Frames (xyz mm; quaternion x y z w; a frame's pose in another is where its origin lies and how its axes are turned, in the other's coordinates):
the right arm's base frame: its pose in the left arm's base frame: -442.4 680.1 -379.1 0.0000 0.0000 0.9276 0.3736
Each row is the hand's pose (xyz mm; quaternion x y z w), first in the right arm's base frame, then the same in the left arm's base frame.
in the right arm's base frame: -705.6 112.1 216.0 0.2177 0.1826 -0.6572 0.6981
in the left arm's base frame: -11.5 110.2 -163.1 -0.0880 0.2702 0.4020 0.8704
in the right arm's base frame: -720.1 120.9 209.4 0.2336 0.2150 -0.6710 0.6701
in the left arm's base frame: -7.1 93.9 -169.7 -0.1122 0.2970 0.3709 0.8727
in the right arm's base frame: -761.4 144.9 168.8 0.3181 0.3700 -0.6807 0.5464
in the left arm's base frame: 6.0 47.9 -210.3 -0.2244 0.4333 0.2525 0.8355
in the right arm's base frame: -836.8 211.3 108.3 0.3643 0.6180 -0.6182 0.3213
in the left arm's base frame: 14.4 -52.2 -270.8 -0.4371 0.5688 0.0671 0.6935
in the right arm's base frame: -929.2 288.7 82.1 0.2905 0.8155 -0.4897 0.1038
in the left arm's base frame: 27.3 -172.0 -297.0 -0.6479 0.5741 -0.0867 0.4930
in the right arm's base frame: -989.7 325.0 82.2 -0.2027 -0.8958 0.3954 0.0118
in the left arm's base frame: 45.8 -240.1 -296.9 -0.7552 0.5227 -0.1587 0.3624
